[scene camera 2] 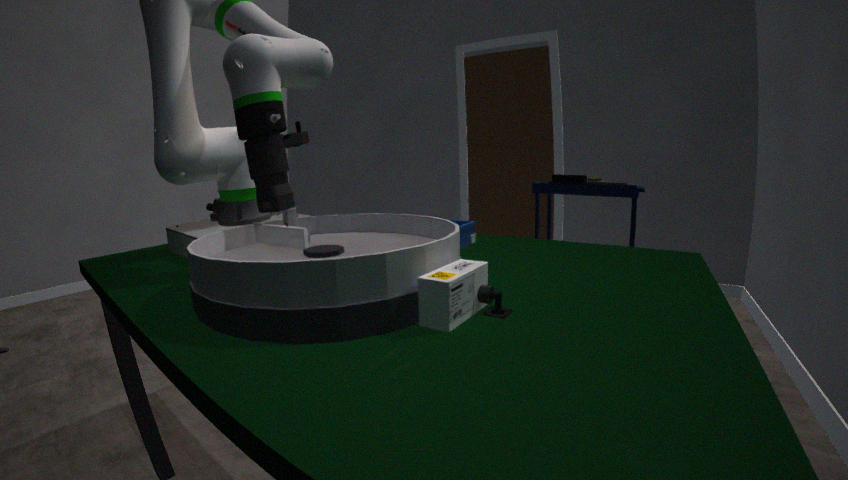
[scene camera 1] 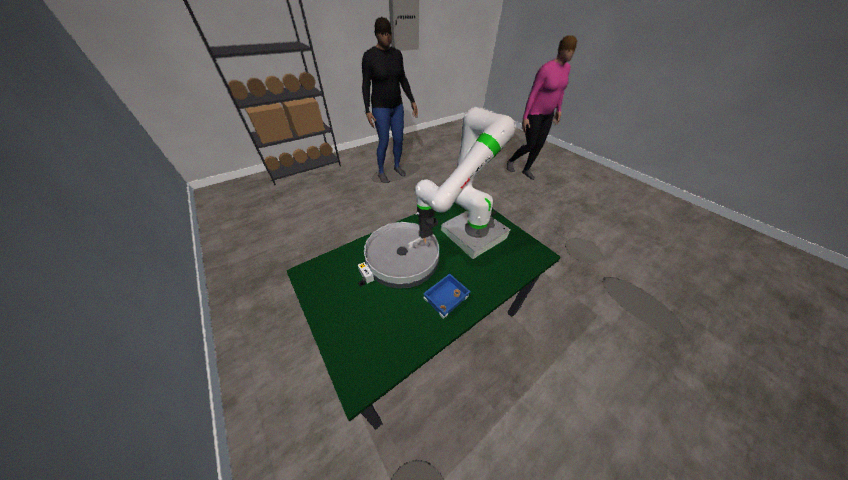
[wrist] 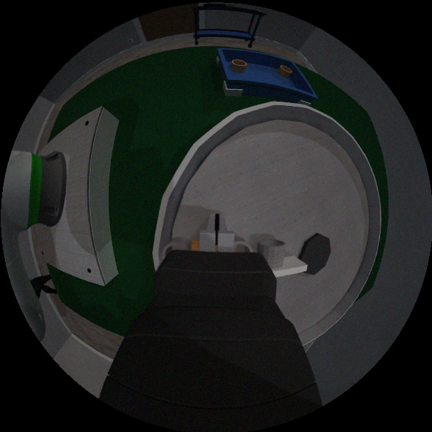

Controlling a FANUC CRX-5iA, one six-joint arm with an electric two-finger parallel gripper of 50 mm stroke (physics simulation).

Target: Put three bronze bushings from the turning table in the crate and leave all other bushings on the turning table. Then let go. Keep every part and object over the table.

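Seen in the pictures: gripper, fingertip midpoint: (scene camera 1: 427,245); arm's base at its link origin: (scene camera 2: 244,220) (scene camera 1: 476,229).
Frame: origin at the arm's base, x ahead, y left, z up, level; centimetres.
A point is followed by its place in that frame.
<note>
My gripper (scene camera 1: 423,238) {x 32.3, y -8.8, z -1.4 cm} (scene camera 2: 288,216) (wrist: 217,238) is shut with nothing between its fingers. It is low over the grey turning table (scene camera 1: 383,276) {x 65.1, y -4.9, z 0.6 cm} (scene camera 2: 336,278) {x 62.6, y -28.4, z 0.1 cm} (wrist: 278,111), near the rim on the robot's side. In the wrist view a bronze bushing (wrist: 195,244) shows just left of the closed fingers, mostly hidden by them. A grey bushing (wrist: 271,246) stands to their right. The blue crate (scene camera 1: 446,287) {x 40.3, y 16.9, z -6.5 cm} (wrist: 261,76) holds two bronze bushings (scene camera 1: 456,292) {x 38.5, y 22.4, z -5.2 cm} (scene camera 1: 443,307) {x 50.0, y 25.1, z -5.1 cm} (wrist: 238,65) (wrist: 285,71).
A black hub (scene camera 1: 402,250) {x 46.4, y -14.5, z -0.8 cm} (scene camera 2: 323,250) {x 47.7, y -15.7, z -0.8 cm} (wrist: 315,254) sits at the table's centre, with a white fence (scene camera 2: 269,237) {x 31.4, y -14.3, z -0.2 cm} (wrist: 289,266) beside it. A white control box (scene camera 1: 365,271) {x 70.3, y -14.7, z -1.2 cm} (scene camera 2: 453,294) {x 71.7, y -20.0, z -2.7 cm} stands against the rim. Two people (scene camera 1: 385,92) (scene camera 1: 543,103) stand behind the robot's base (scene camera 1: 474,234) {x 6.1, y 3.3, z 2.0 cm}. A shelf rack (scene camera 1: 258,50) stands at the wall.
</note>
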